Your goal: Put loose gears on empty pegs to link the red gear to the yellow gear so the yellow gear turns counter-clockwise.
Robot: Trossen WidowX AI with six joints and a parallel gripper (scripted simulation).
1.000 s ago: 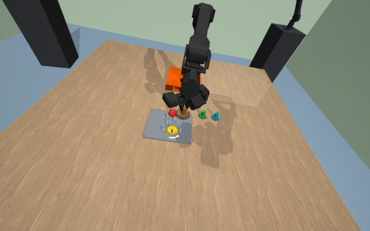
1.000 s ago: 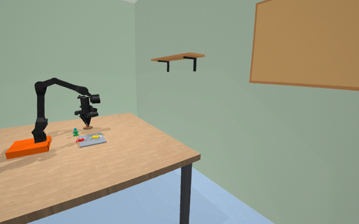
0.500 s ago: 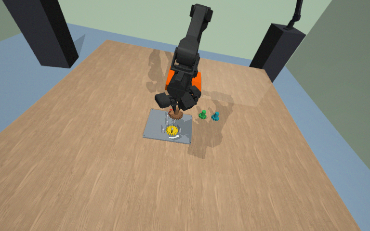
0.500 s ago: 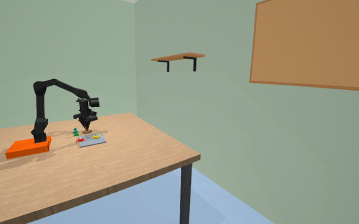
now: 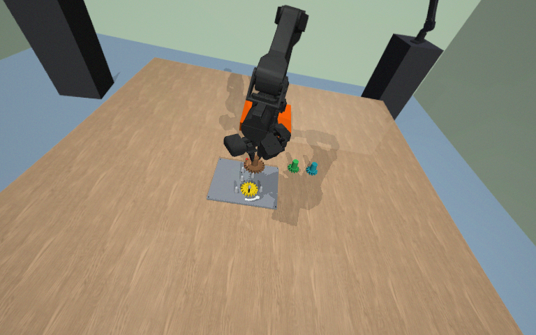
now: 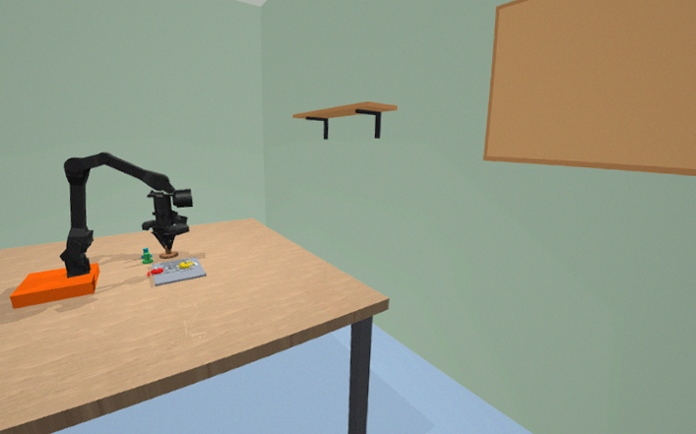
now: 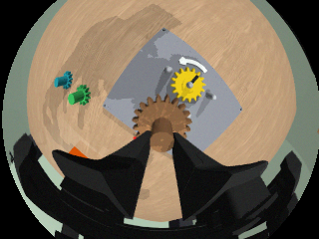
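Right now the red gear is 7 cm below my gripper tip, 5 cm behind it and 1 cm to the right of it. Also, from my gripper tip: brown gear: 1 cm below; then yellow gear: 7 cm below, 6 cm ahead, 1 cm to the right; then white arrow: 9 cm ahead, 8 cm below.
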